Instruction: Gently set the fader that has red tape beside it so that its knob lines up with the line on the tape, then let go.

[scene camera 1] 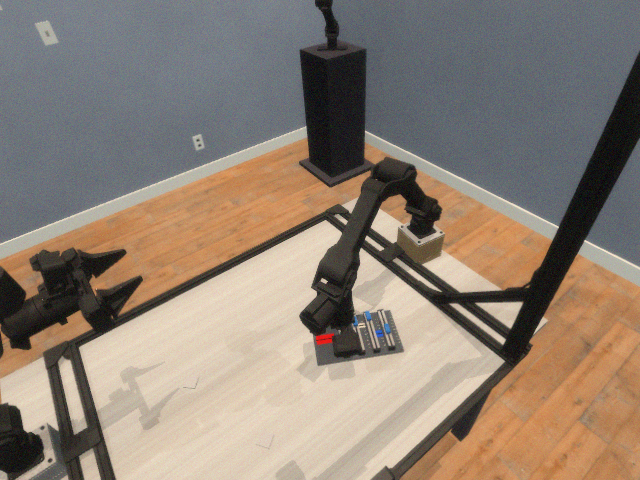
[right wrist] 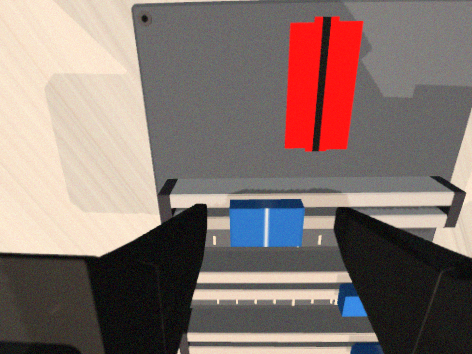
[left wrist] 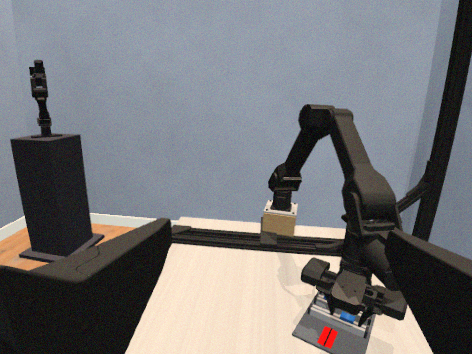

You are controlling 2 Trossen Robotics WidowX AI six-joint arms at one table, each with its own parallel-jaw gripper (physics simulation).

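Frame: origin at the left arm's base, x left, y ahead, z down, level; metres.
Where they show: left gripper, between the fingertips: (scene camera 1: 133, 263) (left wrist: 278, 235); right gripper, between the fingertips: (right wrist: 270, 216) (left wrist: 345, 319); left arm's base, origin of its link: (scene camera 1: 24, 457); right arm's base, origin of its link: (scene camera 1: 421, 229) (left wrist: 281, 206).
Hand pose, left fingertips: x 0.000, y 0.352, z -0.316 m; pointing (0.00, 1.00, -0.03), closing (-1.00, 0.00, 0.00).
Note:
Each offset is from my left fingertips to the top centre of the thing. "spot": to the spot under its first point. Level surfaces: height alone.
The dark fader board {dz +0.373 m} (scene camera 1: 326, 357) (left wrist: 306, 328) (right wrist: 215, 90) lies on the table. Red tape {spot: dx -0.150, dy +0.304, dz +0.372 m} (scene camera 1: 324, 338) (left wrist: 324, 336) (right wrist: 302, 90) with a black line {dx -0.152, dy +0.305, dz +0.372 m} (right wrist: 321, 90) is stuck beside the nearest fader {spot: dx -0.153, dy +0.351, dz +0.357 m} (right wrist: 380, 200). That fader's blue knob {dx -0.194, dy +0.332, dz +0.346 m} (left wrist: 347, 318) (right wrist: 247, 227) has a white line, which sits left of the tape's line in the right wrist view. My right gripper (right wrist: 270, 216) is partly open over the board; its fingers stand on either side of the knob, with a visible gap on each side. My left gripper (scene camera 1: 132, 265) is open and empty, raised at the left, away from the board.
Other faders with blue knobs {spot: dx -0.247, dy +0.433, dz +0.346 m} (scene camera 1: 387, 328) (right wrist: 352, 306) stand beside the taped one, near the right finger in the right wrist view. A black frame (scene camera 1: 206, 273) edges the table {dz +0.379 m} (scene camera 1: 232, 330), with a dark upright post (scene camera 1: 573, 227) at the right.

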